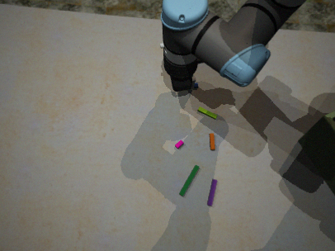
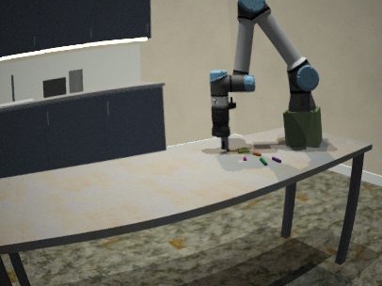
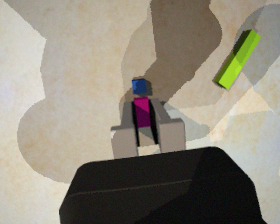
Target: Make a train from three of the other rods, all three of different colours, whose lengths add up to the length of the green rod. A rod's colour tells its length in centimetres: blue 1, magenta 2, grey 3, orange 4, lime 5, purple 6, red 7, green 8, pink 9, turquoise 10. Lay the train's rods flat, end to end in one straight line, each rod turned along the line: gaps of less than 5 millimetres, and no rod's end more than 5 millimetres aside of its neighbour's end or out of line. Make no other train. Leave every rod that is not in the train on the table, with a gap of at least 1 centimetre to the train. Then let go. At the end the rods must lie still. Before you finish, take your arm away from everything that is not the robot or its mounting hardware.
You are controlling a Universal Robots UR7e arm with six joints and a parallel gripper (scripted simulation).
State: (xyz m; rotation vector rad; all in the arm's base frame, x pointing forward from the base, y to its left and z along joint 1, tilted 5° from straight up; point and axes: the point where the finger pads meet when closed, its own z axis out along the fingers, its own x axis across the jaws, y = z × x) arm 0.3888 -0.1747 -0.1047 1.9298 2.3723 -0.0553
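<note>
My hand is 20 mm past the blue rod and 30 mm above it. From my hand the other things lie so: orange rod (60 mm behind, 150 mm to the left, 30 mm below); then green rod (240 mm to the left, 30 mm below); then lime rod (50 mm behind, 70 mm to the left, 30 mm below).
</note>
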